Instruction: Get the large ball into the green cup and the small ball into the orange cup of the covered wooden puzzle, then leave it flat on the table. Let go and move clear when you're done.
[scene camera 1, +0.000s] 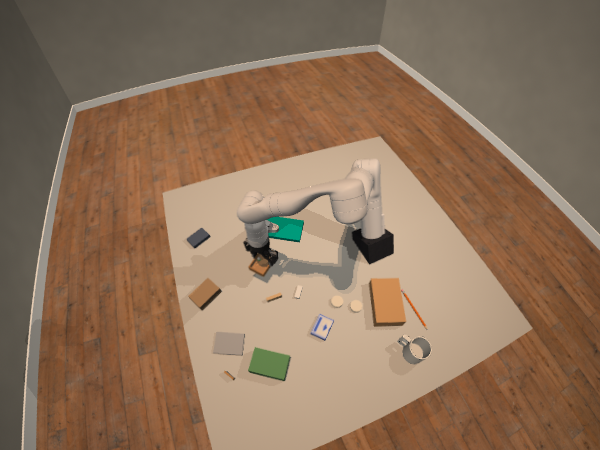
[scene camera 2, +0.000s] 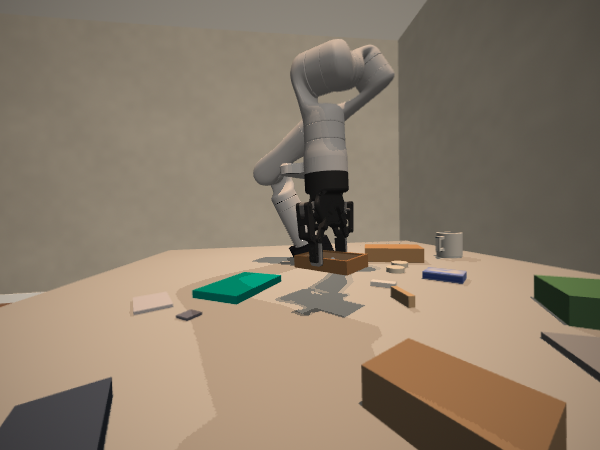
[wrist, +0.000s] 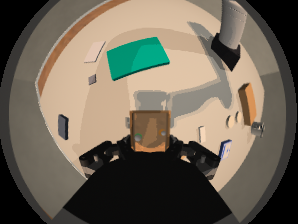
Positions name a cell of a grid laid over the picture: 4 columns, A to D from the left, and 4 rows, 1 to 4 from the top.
Scene:
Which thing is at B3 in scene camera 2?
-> A teal slab.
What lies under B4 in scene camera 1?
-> A green box.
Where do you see a covered wooden puzzle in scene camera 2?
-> At C3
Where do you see a teal slab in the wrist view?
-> At B1

